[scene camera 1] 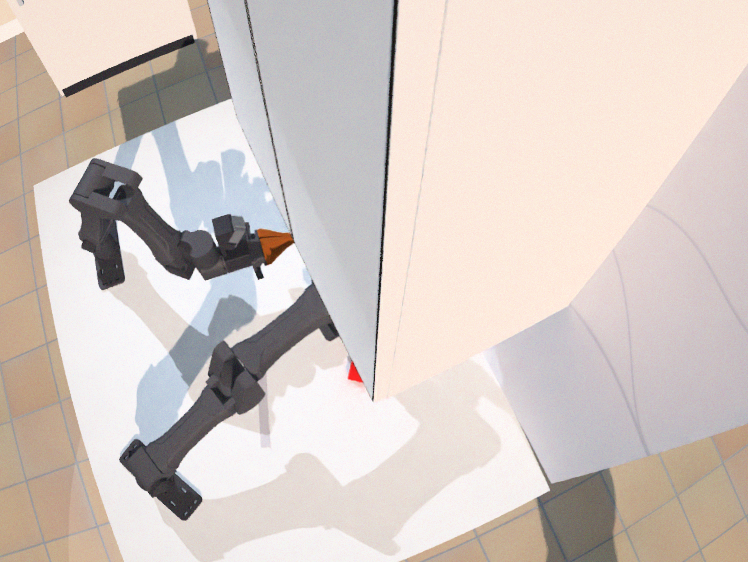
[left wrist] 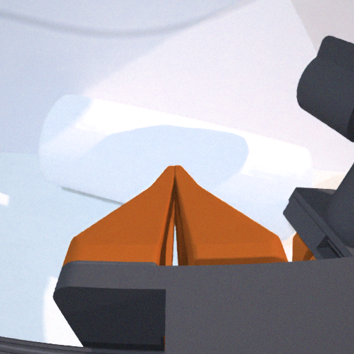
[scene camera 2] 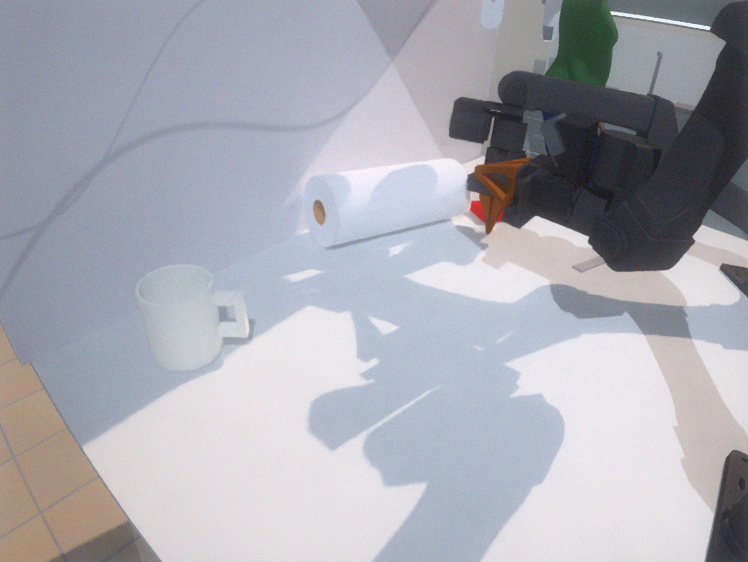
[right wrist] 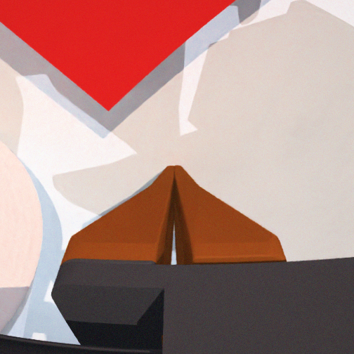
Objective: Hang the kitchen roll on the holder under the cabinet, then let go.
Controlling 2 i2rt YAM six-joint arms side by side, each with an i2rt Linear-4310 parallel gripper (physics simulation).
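Places are measured from the left arm's base along level axes (x ahead, y left, z up), in centimetres.
Where they show: left gripper, fingertip midpoint: (scene camera 2: 475, 170); right gripper, fingertip midpoint: (scene camera 2: 488, 233); left arm's base at its link origin: (scene camera 1: 107, 250); right arm's base at its link origin: (scene camera 1: 160, 479).
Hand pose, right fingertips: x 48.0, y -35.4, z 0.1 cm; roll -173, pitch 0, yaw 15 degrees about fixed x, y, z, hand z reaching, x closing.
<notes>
Things, the pixels of their top centre, and the offset from my right fingertips. "pt": a spot on its surface instead.
- white kitchen roll at its top centre: (scene camera 2: 393, 166) dx +13.0, dy +12.6, dz +11.0 cm
- pale mug at a spot on its surface: (scene camera 2: 181, 323) pt dx +2.9, dy +55.6, dz +6.3 cm
- red block at its top centre: (scene camera 1: 368, 358) (scene camera 2: 499, 206) dx +3.1, dy -9.5, dz +1.9 cm
The white kitchen roll (scene camera 2: 393, 196) (left wrist: 145, 145) lies on its side on the worktop along the wall, its brown core facing scene camera 2. My left gripper (scene camera 1: 293, 238) (left wrist: 174, 176) is shut and empty; in its wrist view the tips overlap the roll's near side. My right gripper (right wrist: 173, 176) is shut and empty, beside a red block; the cabinet hides it in scene camera 1. In scene camera 2 the orange fingers of both grippers overlap near the roll's far end. The cabinet (scene camera 1: 513, 151) covers much of scene camera 1. The holder does not show.
A pale mug (scene camera 2: 181, 323) stands near the wall, to the left of the roll in scene camera 2. The red block (scene camera 1: 354, 373) (scene camera 2: 481, 209) (right wrist: 110, 45) is by the roll's far end. A green object (scene camera 2: 583, 45) stands behind the arms. The arms are close together.
</notes>
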